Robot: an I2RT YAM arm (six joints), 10 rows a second.
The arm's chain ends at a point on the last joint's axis. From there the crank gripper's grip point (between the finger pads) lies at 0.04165 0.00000 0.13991 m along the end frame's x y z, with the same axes.
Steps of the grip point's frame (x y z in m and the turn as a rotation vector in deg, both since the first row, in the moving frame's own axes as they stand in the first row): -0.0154 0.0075 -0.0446 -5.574 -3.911 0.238; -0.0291 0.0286 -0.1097 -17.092 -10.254 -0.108; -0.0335 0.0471 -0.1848 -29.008 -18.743 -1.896; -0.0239 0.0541 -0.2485 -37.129 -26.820 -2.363; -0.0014 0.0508 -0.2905 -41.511 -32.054 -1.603
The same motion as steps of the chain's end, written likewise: -0.0057 -0.0064 -0.0464 -5.574 -3.911 0.238; -0.0039 -0.0133 -0.1086 -17.092 -10.254 -0.108; 0.0106 -0.0223 -0.1733 -29.008 -18.743 -1.896; 0.0374 -0.0329 -0.2241 -37.129 -26.820 -2.363; 0.0711 -0.0449 -0.2564 -41.511 -32.054 -1.603
